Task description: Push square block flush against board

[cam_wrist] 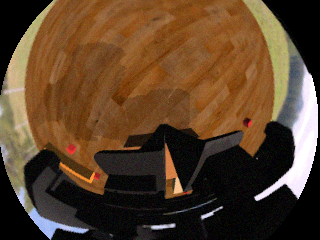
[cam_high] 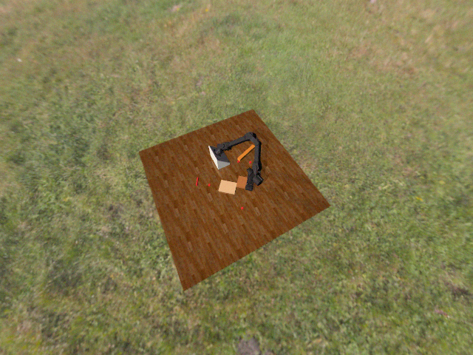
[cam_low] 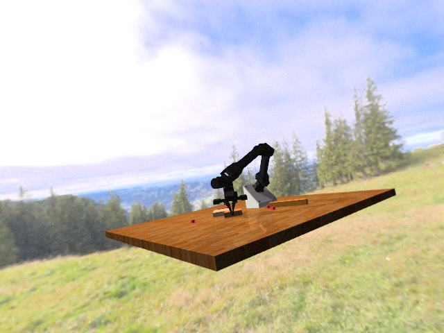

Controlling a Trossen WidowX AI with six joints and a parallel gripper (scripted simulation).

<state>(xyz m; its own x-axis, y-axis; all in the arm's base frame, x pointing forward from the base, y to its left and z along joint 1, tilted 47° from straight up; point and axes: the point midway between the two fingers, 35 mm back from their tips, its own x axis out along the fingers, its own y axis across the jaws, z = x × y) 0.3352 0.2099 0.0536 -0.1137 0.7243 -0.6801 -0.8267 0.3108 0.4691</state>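
The orange-brown square block lies 5 cm to the right of my gripper tip and 4 cm behind it. Round my gripper tip: tan board 19 cm to the right, 4 cm behind; then long orange bar 32 cm behind, 10 cm to the left, 1 cm above.
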